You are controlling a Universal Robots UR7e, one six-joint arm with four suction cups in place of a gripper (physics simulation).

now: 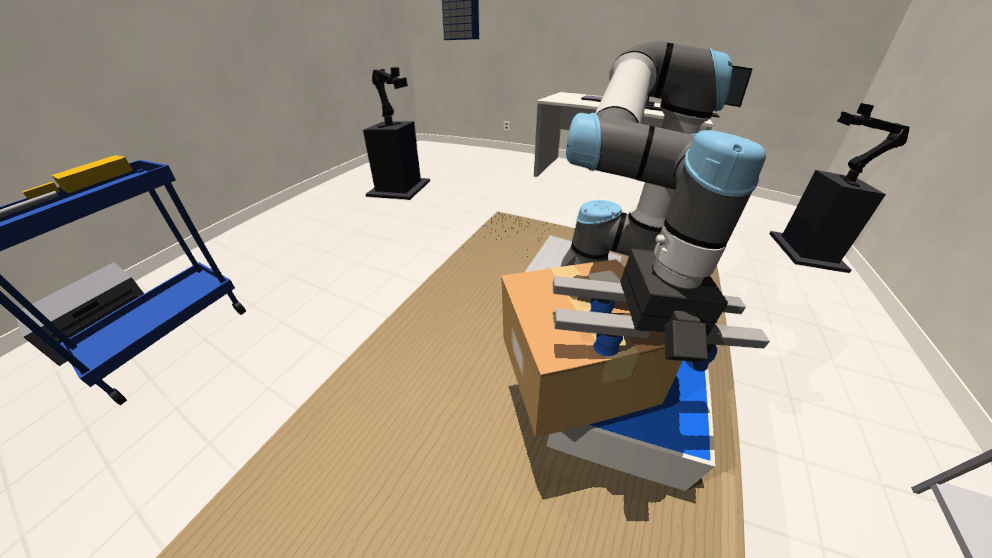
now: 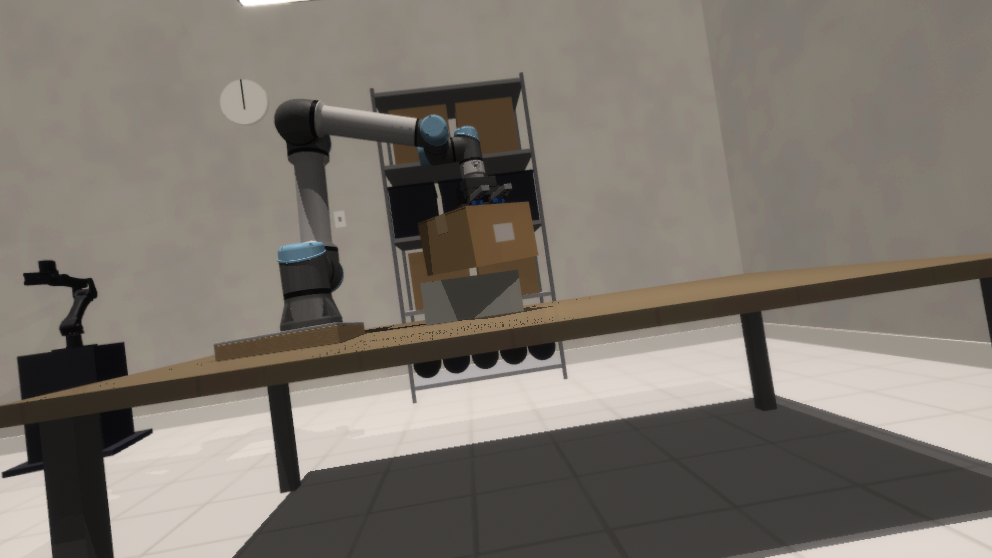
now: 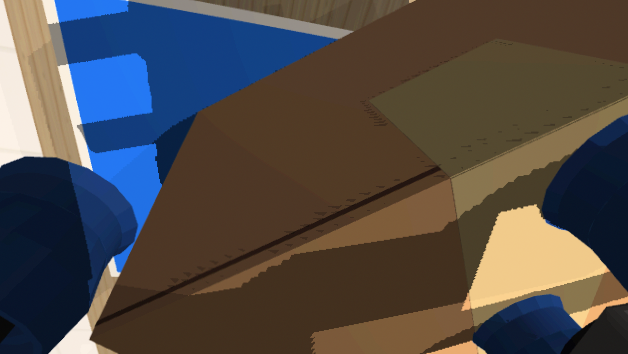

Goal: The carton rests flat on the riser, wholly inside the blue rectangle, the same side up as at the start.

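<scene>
The brown carton [image 1: 596, 399] [image 2: 506, 251] [image 3: 280, 125] hangs tilted from my gripper [image 1: 652, 341] [image 2: 489, 201]. Suction cups on one side meet its top near an edge; cups on the other side hang beyond it, over the blue. My gripper is shut on the carton. The carton is above the grey riser [image 1: 624, 454] [image 2: 433, 303] [image 3: 280, 21], overhanging its side and turned relative to it. The blue rectangle [image 1: 693, 424] [image 3: 110, 85] on the riser's top is partly covered by the carton and shadowed. Contact between the carton's underside and the riser is hidden.
The riser stands on the wooden table [image 1: 388, 388] [image 2: 763, 291], near its edge. The arm's base [image 2: 310, 291] is beside it. A shelf rack [image 2: 525, 117], a blue cart [image 1: 156, 308] and two black pedestals [image 1: 393, 159] [image 1: 832, 218] stand off the table.
</scene>
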